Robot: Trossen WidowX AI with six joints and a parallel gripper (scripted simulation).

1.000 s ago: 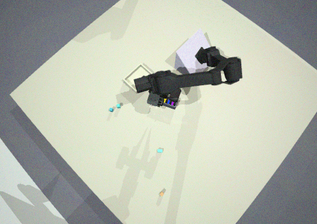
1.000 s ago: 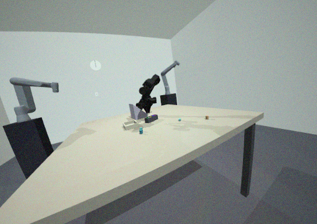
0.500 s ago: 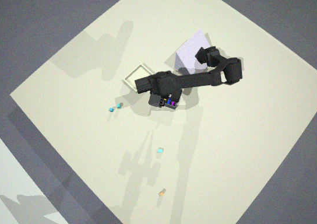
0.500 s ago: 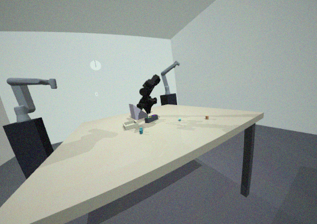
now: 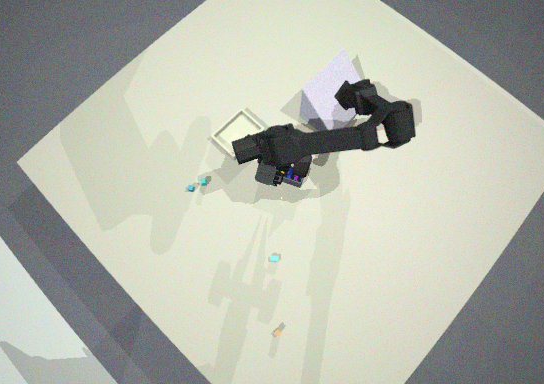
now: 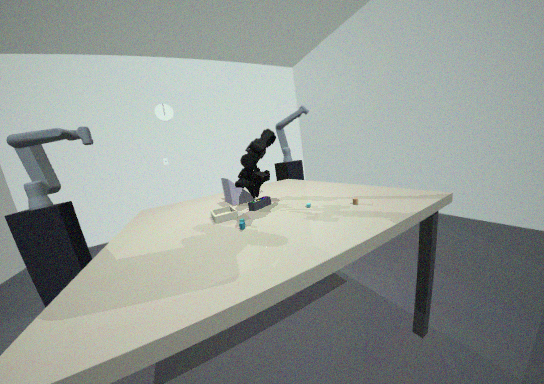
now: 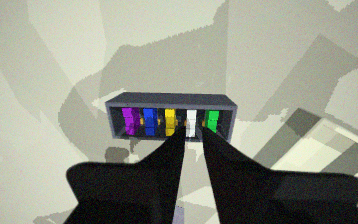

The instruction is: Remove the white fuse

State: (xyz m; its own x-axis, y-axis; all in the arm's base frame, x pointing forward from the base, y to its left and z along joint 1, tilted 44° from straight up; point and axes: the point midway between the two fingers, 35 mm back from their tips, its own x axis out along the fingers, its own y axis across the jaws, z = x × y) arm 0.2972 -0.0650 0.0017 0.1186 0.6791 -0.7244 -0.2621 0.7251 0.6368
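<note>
Right now my gripper tip is 3 cm above the white fuse. From my gripper tip the other things lie so: pale cyan piece (21 cm ahead, 14 cm to the left, 5 cm below); orange piece (37 cm ahead, 26 cm to the left, 4 cm below); cream tray (3 cm behind, 16 cm to the right, 5 cm below).
</note>
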